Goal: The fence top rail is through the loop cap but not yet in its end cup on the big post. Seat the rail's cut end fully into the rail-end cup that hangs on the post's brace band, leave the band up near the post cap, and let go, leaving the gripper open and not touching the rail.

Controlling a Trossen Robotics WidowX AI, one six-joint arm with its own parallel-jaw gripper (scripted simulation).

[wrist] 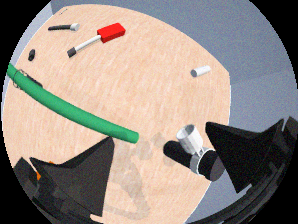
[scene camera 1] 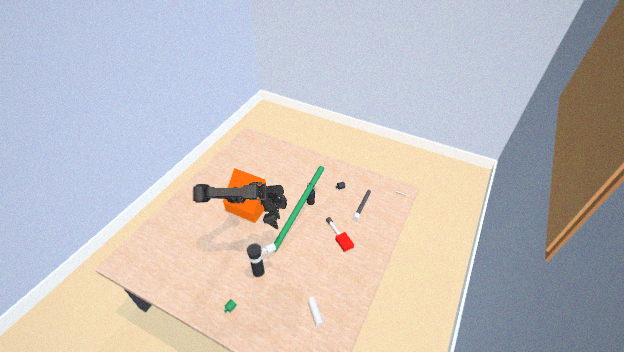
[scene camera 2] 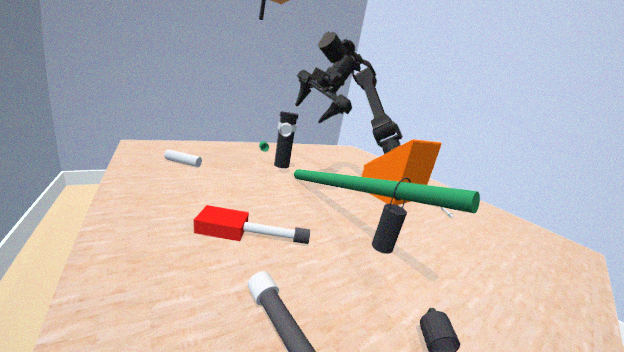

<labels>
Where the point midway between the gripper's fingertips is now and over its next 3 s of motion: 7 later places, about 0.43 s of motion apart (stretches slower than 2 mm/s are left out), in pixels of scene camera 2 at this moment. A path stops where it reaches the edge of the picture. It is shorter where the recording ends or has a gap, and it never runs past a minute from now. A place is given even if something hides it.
My gripper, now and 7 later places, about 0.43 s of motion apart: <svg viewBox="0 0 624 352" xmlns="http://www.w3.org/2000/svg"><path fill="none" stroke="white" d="M307 114L297 113L292 116L291 122L287 127L283 132L280 136L280 137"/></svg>
</labels>
